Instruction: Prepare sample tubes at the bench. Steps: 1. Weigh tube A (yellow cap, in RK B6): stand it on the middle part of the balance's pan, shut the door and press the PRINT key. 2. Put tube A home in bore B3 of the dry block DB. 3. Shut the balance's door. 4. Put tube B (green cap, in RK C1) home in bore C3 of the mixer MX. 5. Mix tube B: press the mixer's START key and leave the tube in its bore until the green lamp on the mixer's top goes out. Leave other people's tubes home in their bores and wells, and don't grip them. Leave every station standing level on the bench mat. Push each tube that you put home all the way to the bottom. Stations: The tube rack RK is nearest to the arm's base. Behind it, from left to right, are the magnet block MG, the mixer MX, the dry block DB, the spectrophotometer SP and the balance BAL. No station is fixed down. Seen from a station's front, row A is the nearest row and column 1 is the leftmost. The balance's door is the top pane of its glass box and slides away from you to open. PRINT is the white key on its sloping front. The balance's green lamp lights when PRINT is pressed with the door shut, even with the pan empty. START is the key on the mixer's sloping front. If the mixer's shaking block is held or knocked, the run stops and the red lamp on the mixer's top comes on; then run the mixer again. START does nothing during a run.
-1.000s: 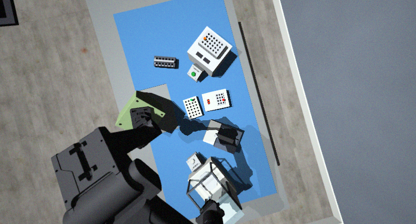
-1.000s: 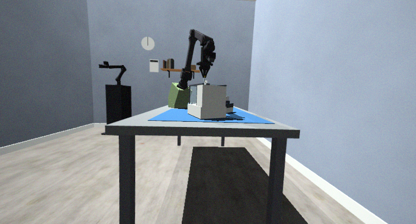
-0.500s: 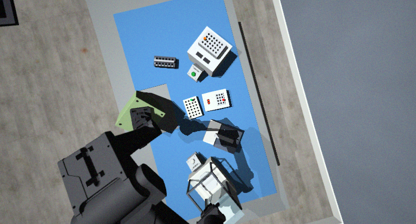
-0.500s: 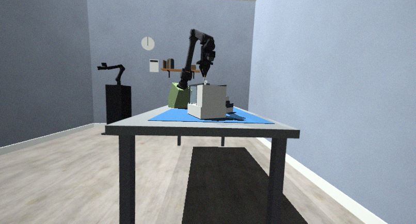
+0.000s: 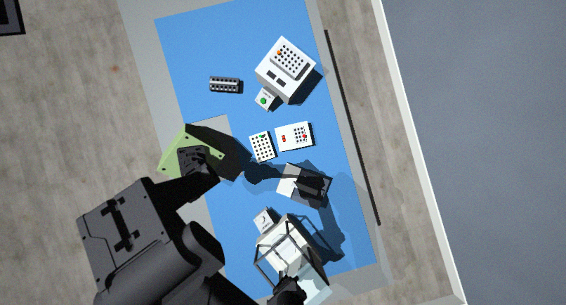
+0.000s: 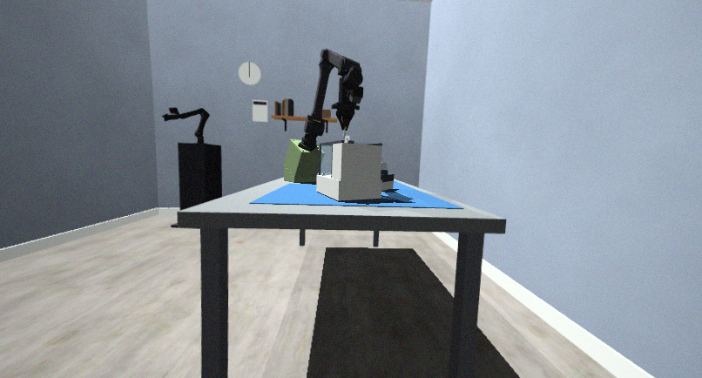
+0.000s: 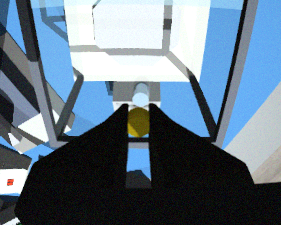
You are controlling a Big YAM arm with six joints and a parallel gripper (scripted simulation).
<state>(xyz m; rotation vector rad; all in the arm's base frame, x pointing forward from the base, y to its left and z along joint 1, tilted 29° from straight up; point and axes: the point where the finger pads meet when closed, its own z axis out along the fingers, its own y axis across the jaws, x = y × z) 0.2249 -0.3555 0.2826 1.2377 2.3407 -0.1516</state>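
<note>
My gripper is now 20 cm above the balance pan. Also, from my hand: dry block DB (12 cm ahead, 47 cm to the left, 24 cm below); then white rack RK (3 cm behind, 45 cm to the left, 26 cm below); then spectrophotometer SP (13 cm ahead, 24 cm to the left, 21 cm below).
</note>
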